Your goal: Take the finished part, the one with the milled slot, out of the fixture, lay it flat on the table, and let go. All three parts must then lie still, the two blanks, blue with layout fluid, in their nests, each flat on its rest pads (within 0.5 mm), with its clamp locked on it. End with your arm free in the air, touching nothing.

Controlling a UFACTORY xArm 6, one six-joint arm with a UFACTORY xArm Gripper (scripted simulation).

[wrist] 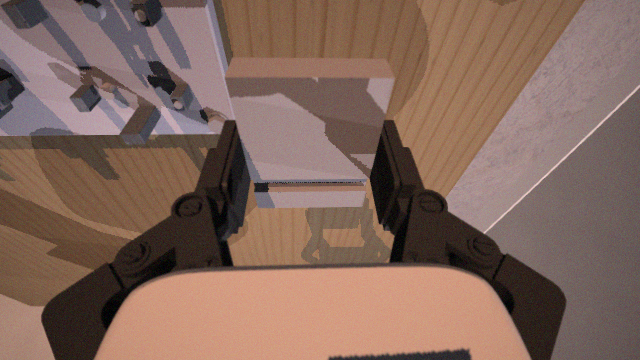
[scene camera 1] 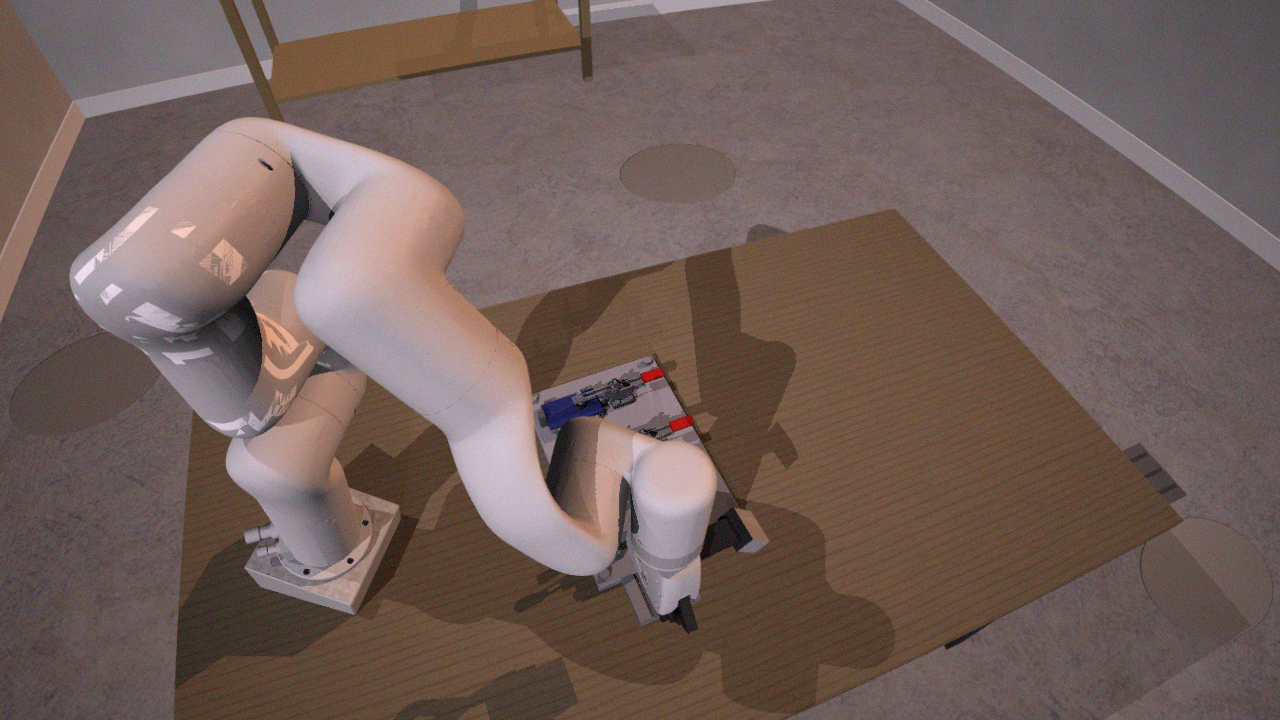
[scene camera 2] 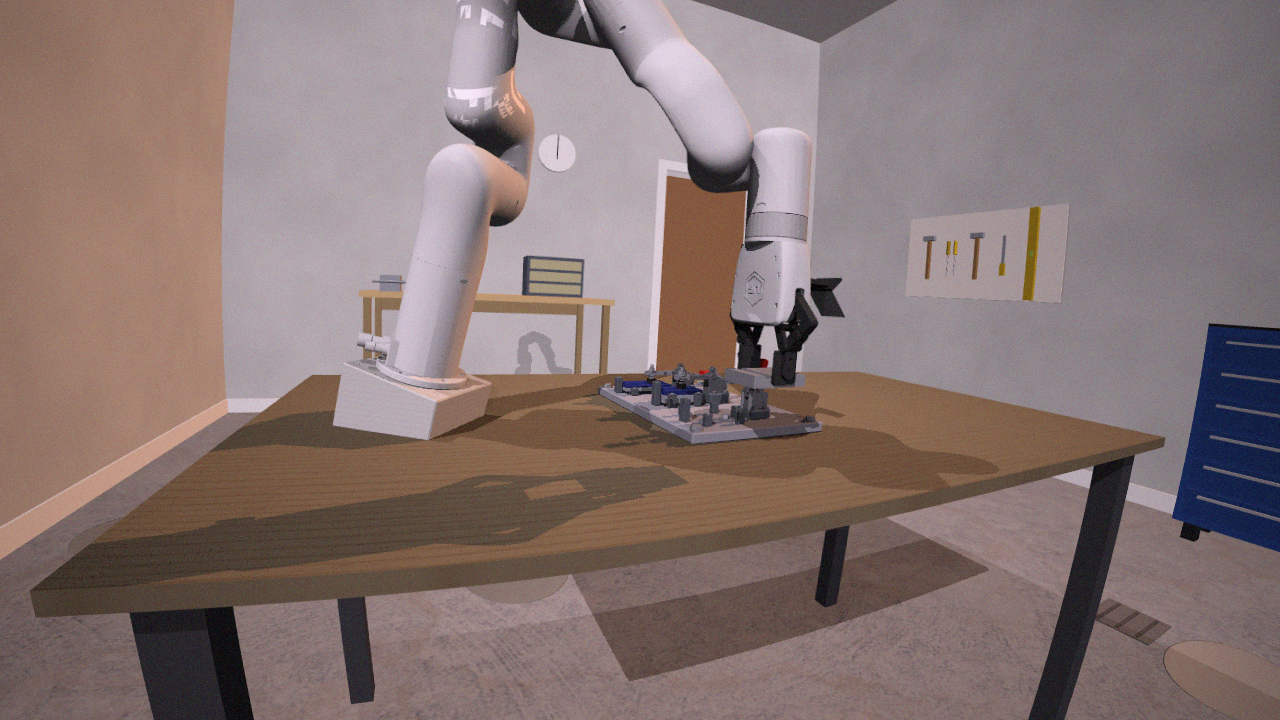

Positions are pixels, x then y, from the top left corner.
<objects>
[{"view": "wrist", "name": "gripper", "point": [310,143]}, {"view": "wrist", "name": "finished part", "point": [309,127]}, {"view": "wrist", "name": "fixture plate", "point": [53,59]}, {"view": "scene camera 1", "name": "gripper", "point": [660,590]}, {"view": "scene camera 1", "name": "blue blank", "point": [557,412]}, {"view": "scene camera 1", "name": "fixture plate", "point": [655,404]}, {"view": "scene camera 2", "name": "gripper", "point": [764,379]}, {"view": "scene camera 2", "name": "finished part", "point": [755,378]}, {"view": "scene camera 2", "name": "fixture plate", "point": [780,422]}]
</objects>
